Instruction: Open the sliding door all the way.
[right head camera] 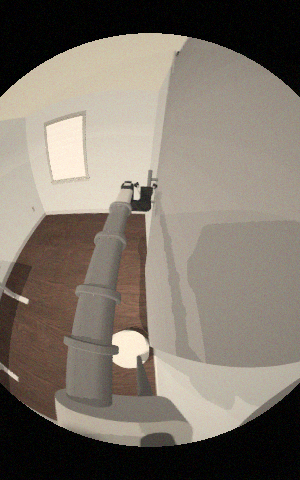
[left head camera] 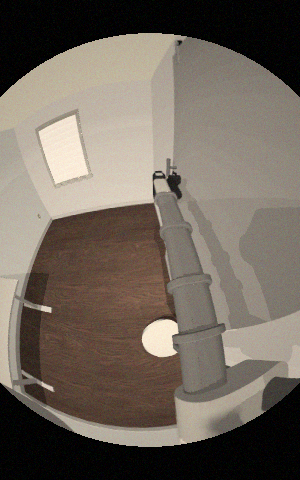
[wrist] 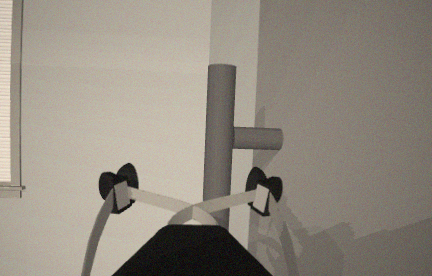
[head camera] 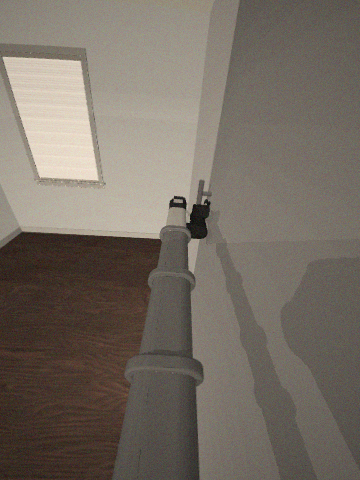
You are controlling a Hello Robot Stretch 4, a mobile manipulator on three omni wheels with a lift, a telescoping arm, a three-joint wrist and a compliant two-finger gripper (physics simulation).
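The sliding door is the large grey panel on the right. Its handle is a grey upright bar with a short horizontal post on the right. My gripper is open at the handle's height, its fingertips spread wide. In the wrist view the bar runs down between the two fingertips, nearer the right one, with gaps on both sides. The bar's lower part is hidden behind the gripper body.
The telescoping arm reaches forward alongside the door. A bright window is in the far wall at left. A white round object is beside the arm's base end, above the dark wood floor.
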